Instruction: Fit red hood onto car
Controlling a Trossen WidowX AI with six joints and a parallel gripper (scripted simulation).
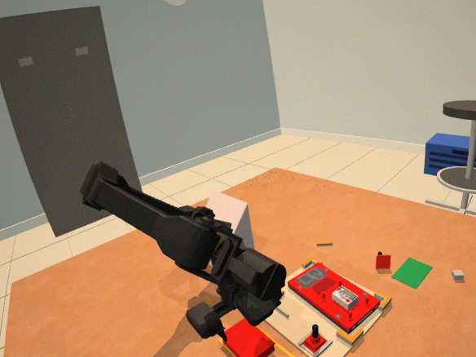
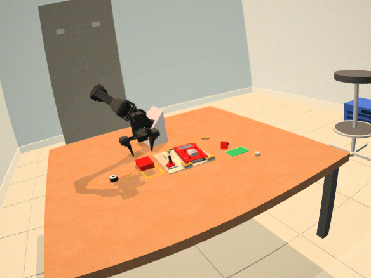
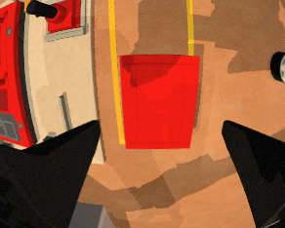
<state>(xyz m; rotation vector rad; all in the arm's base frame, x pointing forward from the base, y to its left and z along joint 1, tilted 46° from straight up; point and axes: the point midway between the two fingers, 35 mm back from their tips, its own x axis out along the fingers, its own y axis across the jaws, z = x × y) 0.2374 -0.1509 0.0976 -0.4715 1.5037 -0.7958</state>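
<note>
Right now my gripper tip is 50 mm above the red hood. Also, from my gripper tip: green pad 230 mm ahead, 390 mm to the left, 60 mm below; then black wheel 20 mm ahead, 180 mm to the right, 60 mm below; then engine block 120 mm ahead, 210 mm to the left, 40 mm below.
</note>
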